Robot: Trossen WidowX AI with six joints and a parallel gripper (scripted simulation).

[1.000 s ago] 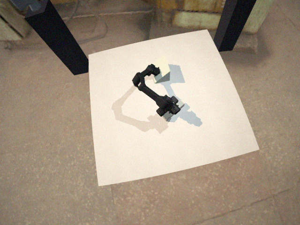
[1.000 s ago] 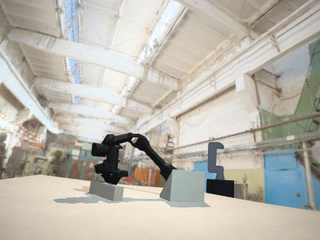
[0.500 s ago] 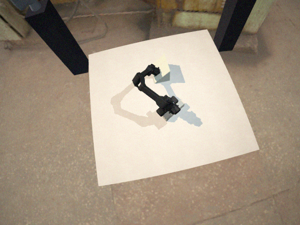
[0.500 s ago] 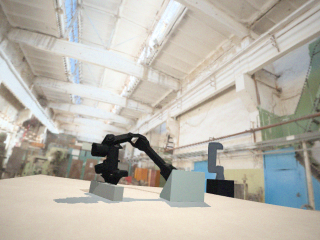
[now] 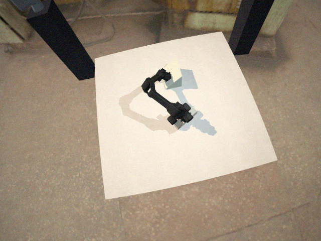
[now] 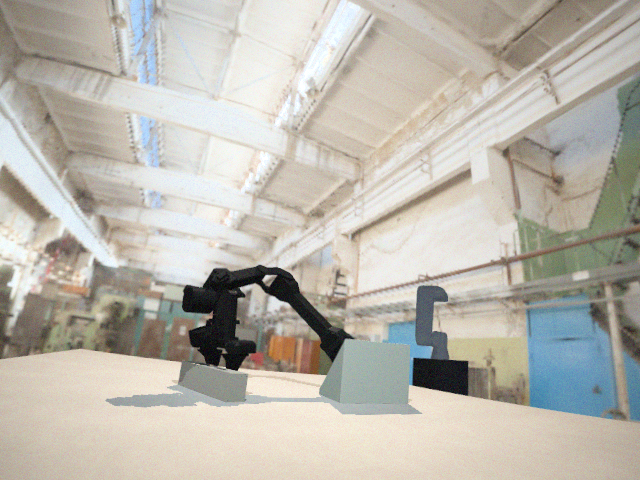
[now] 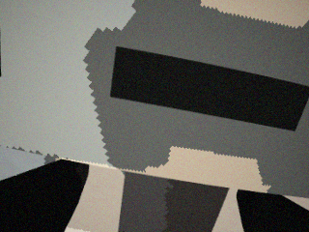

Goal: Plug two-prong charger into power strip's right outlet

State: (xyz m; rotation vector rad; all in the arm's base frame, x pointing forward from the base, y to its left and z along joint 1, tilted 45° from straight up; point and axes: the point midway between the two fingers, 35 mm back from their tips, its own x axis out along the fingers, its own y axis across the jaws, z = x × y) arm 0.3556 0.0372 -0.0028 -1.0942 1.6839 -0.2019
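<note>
Now: gripper tip 10 mm to the right of the black two-prong charger, 10 mm below it and 10 mm short of it.
</note>
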